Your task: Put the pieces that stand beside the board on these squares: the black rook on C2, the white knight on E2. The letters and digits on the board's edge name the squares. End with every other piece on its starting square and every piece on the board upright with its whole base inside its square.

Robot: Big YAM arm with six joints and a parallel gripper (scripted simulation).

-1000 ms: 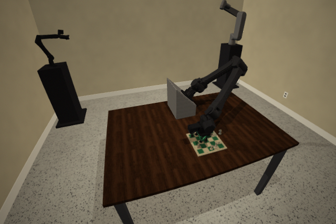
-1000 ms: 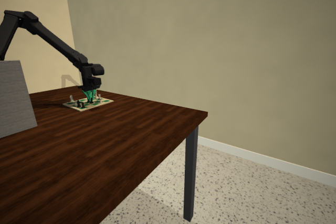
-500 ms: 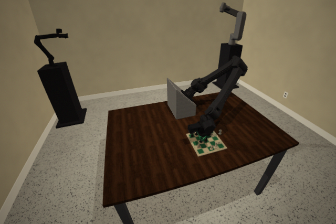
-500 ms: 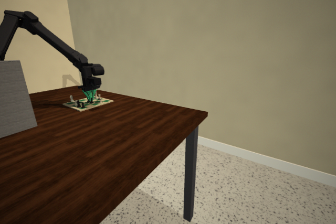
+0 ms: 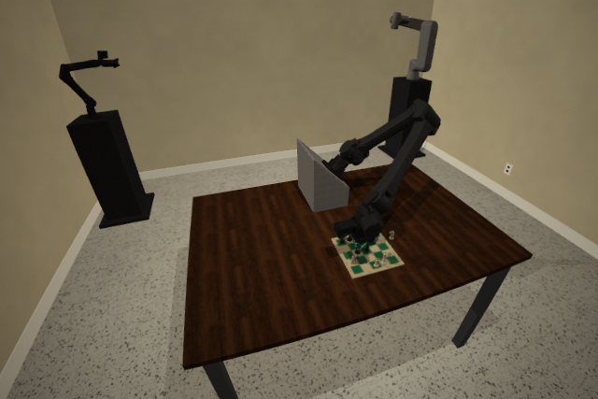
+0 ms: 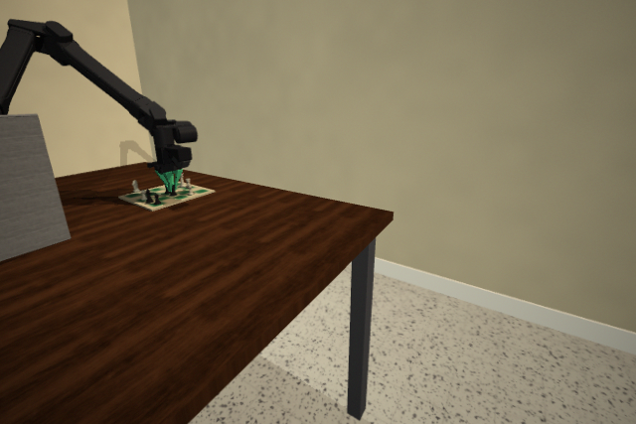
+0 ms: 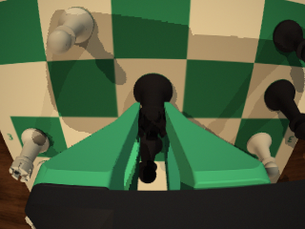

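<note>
Now: the black rook 10 mm to the right of my hand and 10 mm below it. Also, from my hand: green-and-cream chessboard (30 mm to the left, 30 mm below); then white knight (170 mm to the left, 30 mm behind, 10 mm below).
</note>
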